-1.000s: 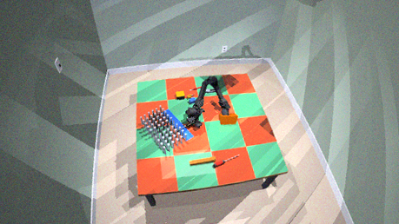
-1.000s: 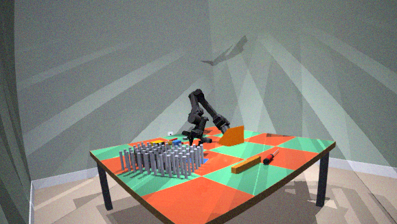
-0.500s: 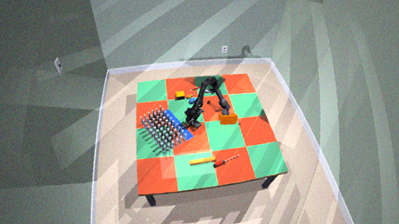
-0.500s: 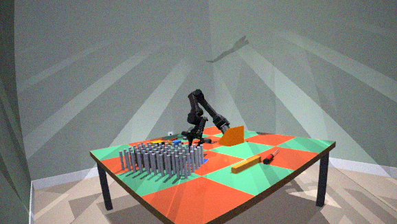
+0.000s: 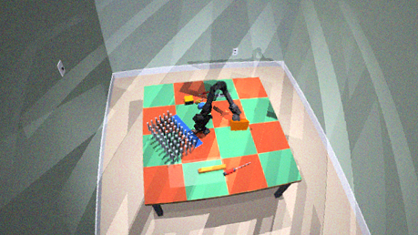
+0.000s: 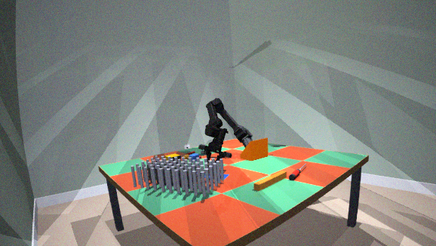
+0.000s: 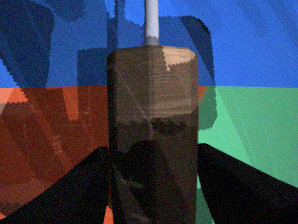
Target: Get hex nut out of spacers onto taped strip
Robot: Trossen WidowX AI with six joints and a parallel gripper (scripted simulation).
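The blue taped strip is 11 cm ahead of my gripper tip, 2 cm to the right of it and 4 cm below it. From my gripper tip the other things lie so: blue block (4 cm behind, 30 cm to the right, 2 cm below); orange level (12 cm behind, 37 cm to the left, 2 cm below); yellow block (9 cm ahead, 38 cm to the right, 1 cm below).
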